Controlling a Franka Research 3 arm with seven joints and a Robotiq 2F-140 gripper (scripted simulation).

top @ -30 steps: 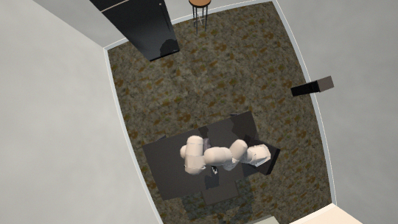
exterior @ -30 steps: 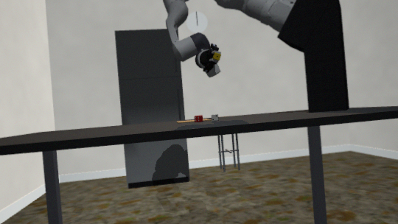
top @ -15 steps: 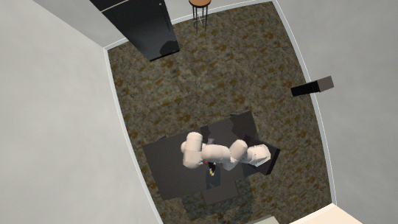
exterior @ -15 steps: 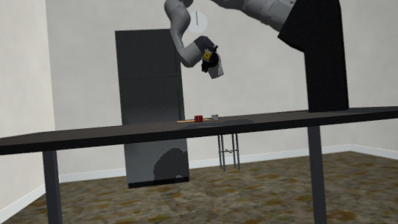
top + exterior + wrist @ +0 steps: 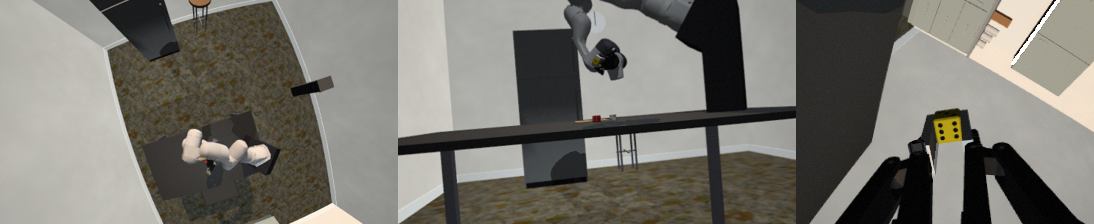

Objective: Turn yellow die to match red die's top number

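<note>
Right now my hand is 2 cm to the right of the yellow die and 2 cm short of it. The rest, counted from my hand: white die (23 cm below, 3 cm to the left, 3 cm behind); red die (23 cm below, 2 cm to the right, 2 cm ahead); tan mat (24 cm below, 11 cm to the right, 1 cm behind).
</note>
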